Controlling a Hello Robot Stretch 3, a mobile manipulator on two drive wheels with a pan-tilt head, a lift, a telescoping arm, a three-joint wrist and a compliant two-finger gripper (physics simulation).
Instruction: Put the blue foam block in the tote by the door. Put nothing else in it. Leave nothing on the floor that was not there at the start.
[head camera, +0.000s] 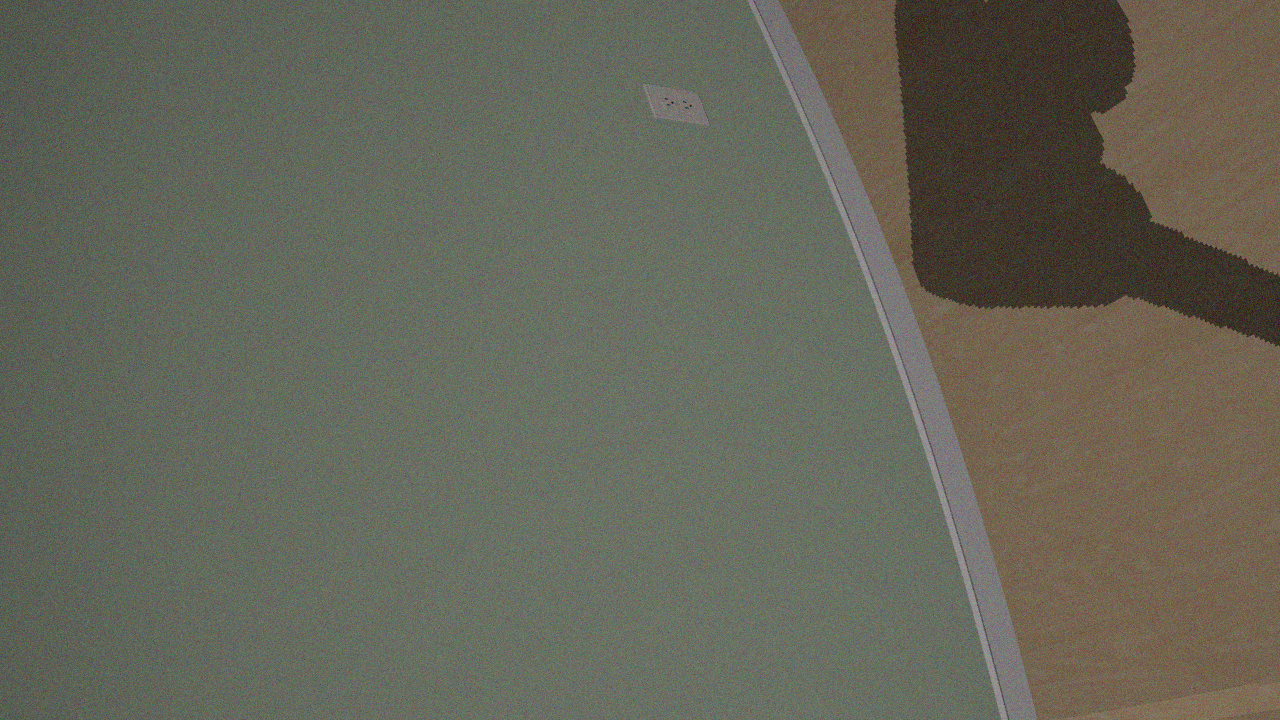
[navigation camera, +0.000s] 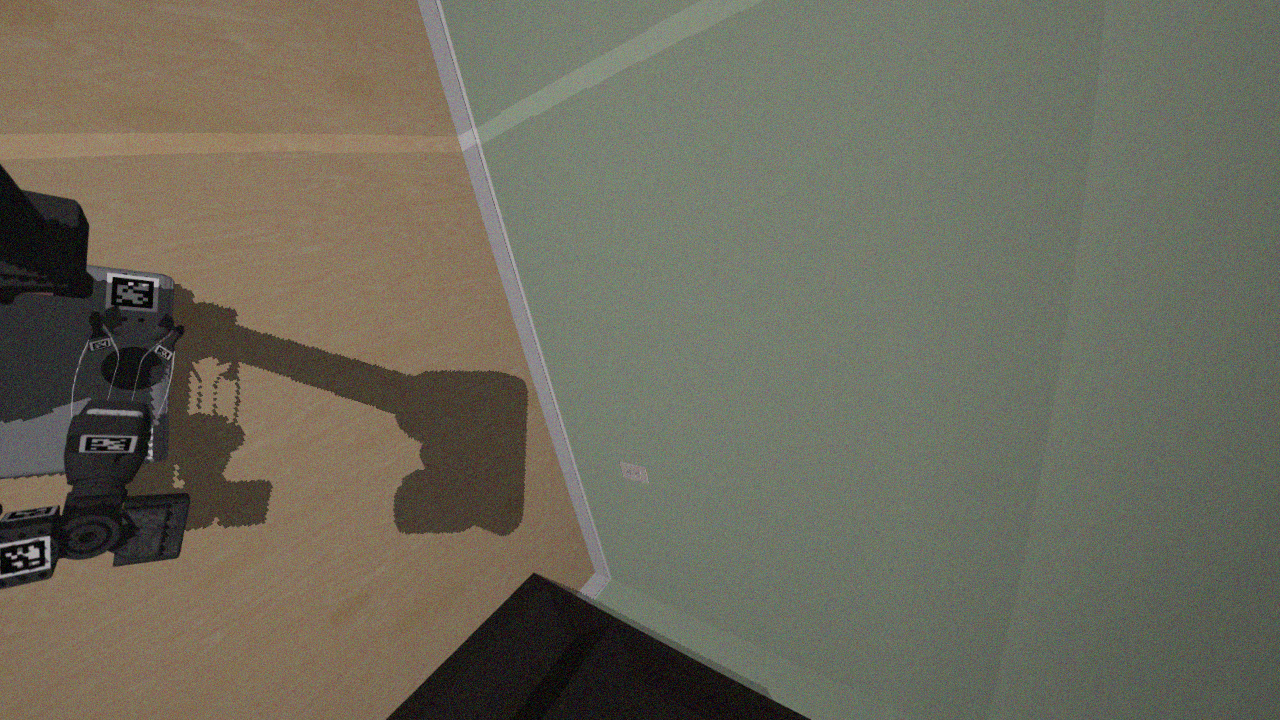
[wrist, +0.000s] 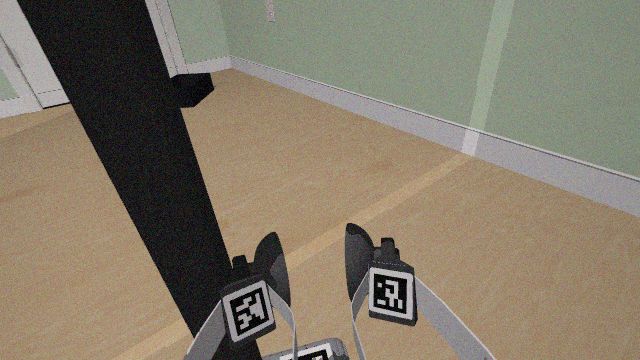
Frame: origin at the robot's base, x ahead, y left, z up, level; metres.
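Seen in the pictures: gripper, fingertip midpoint: (navigation camera: 142, 311) (wrist: 314, 252); robot's base, origin of the base link: (navigation camera: 132, 364).
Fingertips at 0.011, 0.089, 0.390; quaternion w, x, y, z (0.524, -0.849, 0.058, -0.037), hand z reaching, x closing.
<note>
Pixels of each thing's top centre, then the offset from my fingertips to it, as dx, dy, dz.
- black box-like thing, middle of its top: (wrist: 182, 80) -0.365, +1.725, -0.290
- outlet, middle of its top: (head camera: 649, 100) (navigation camera: 646, 475) +1.137, -0.441, +0.068
The blue foam block does not show in the head, navigation or wrist view. My gripper (navigation camera: 134, 327) (wrist: 314, 252) is open, with its two dark fingertips apart and bare floor showing between them in the wrist view. In the navigation view it is over the grey robot base at the left. A black box-like thing (wrist: 197, 90) stands on the floor near the far corner, close to a white door (wrist: 30, 55). It is partly hidden behind my mast, and I cannot tell whether it is the tote.
My black mast (wrist: 125, 125) crosses the wrist view's left side. A green wall with a pale baseboard (head camera: 904, 331) (navigation camera: 503, 241) (wrist: 350, 102) borders the wooden floor. An outlet (head camera: 676, 104) (navigation camera: 634, 471) is on it. A large black shape (navigation camera: 662, 671) covers the navigation view's bottom; my shadow (head camera: 1011, 197) (navigation camera: 474, 447) lies on the floor.
</note>
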